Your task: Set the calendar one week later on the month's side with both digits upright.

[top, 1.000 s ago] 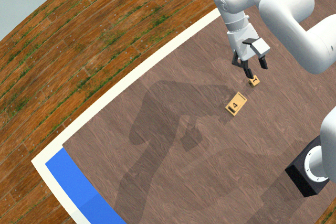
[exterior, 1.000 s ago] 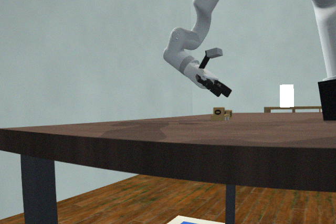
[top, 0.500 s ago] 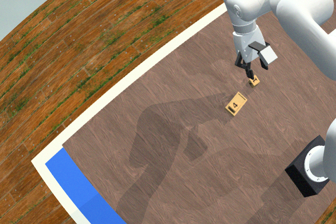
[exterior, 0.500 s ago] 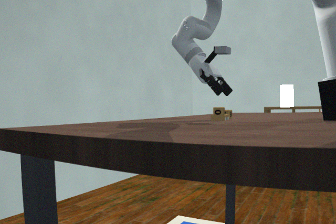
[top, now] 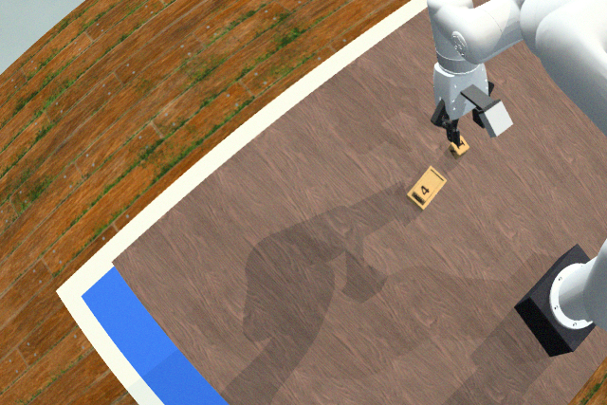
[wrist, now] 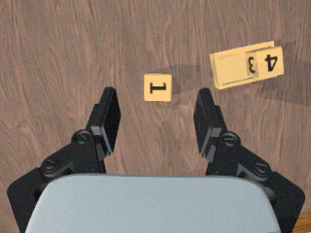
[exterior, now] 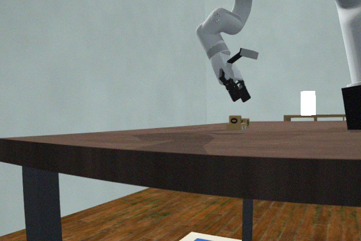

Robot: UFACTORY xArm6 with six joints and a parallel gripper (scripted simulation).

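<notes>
Now: the wooden cube 90 mm below my hand and 10 mm behind it. Also, from my hand: tray 110 mm to the left, 90 mm below, 10 mm behind.
</notes>
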